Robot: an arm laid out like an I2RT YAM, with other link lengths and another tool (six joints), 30 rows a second.
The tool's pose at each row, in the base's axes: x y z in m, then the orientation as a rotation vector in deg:
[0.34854, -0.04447, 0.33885, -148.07, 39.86, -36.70]
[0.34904, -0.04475, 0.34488, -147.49, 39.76, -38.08]
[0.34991, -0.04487, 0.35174, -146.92, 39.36, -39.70]
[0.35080, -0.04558, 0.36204, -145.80, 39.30, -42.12]
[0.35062, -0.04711, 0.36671, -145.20, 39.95, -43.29]
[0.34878, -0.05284, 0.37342, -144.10, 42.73, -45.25]
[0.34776, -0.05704, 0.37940, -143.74, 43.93, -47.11]
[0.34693, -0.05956, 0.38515, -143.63, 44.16, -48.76]
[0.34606, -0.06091, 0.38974, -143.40, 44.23, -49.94]
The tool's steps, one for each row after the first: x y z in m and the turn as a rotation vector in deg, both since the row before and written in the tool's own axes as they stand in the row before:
[0.00250, -0.00279, -0.00476, 0.54, 0.94, -0.11]
[0.00306, -0.00349, -0.00513, 0.62, 1.05, -0.34]
[0.00474, -0.00473, -0.00791, 0.94, 1.69, -0.09]
[0.00249, -0.00103, -0.00411, 0.23, 0.95, 0.38]
[0.00450, 0.00181, -0.00760, -0.24, 1.95, 1.65]
[0.00418, 0.00059, -0.00605, -0.27, 1.57, 0.44]
[0.00337, -0.00067, -0.00532, -0.08, 1.22, -0.18]
[0.00224, -0.00095, -0.00421, 0.11, 0.85, -0.12]

